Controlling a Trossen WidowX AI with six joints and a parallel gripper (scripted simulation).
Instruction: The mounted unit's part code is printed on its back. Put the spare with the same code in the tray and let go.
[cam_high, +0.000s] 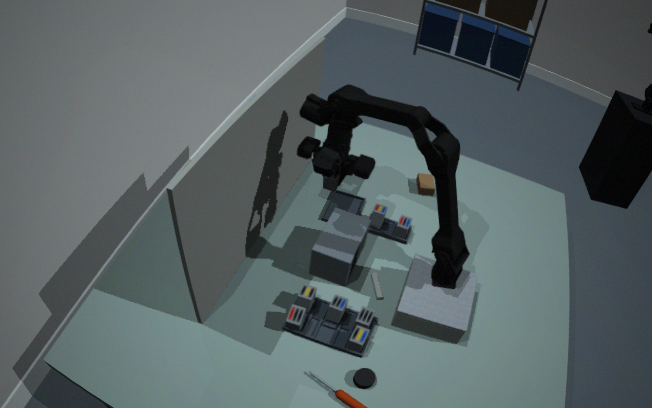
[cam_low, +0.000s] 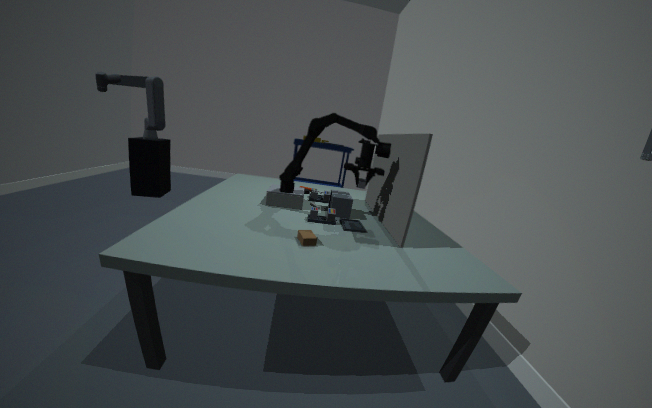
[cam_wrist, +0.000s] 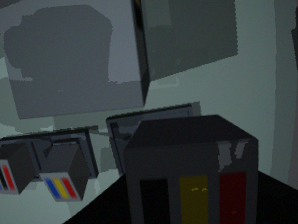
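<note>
The tray is 4 cm behind my gripper tip, 8 cm to the right of it and 17 cm below it. The rest, counted from my gripper tip: tall grey panel (17 cm ahead, 5 cm to the left, 5 cm above); then mounted unit (5 cm behind, 11 cm to the left, 12 cm below); then striped spare (14 cm behind, 5 cm to the right, 12 cm below).
</note>
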